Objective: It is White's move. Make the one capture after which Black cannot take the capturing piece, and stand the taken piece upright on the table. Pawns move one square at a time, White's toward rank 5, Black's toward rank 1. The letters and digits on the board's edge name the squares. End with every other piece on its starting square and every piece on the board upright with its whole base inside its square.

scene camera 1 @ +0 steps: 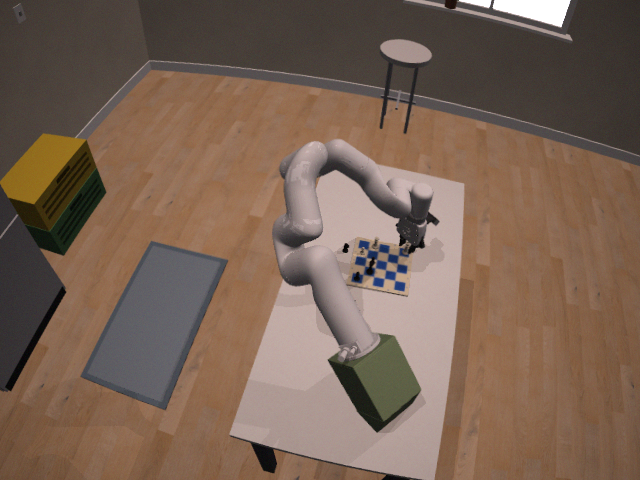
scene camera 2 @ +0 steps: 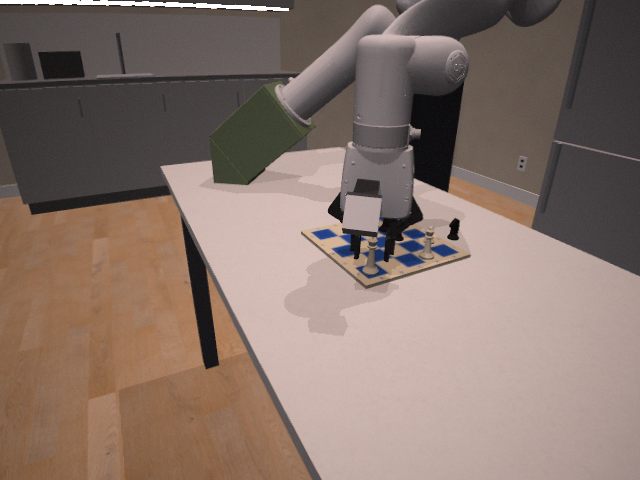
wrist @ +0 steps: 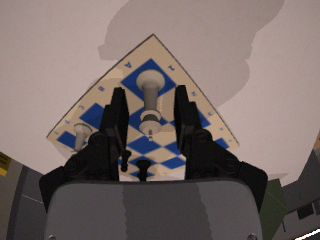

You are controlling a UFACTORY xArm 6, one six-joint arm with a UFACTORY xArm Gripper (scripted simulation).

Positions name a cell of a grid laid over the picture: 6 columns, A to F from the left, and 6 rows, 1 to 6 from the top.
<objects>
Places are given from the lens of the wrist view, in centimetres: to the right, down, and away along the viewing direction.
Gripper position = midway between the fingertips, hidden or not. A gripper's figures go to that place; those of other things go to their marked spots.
my gripper (wrist: C3): -1, -2, 13
chessboard (wrist: D4): 1, 5, 25
white piece (wrist: C3): -1, -3, 14
The marked spots on the white piece and the chessboard are 14 cm apart.
</objects>
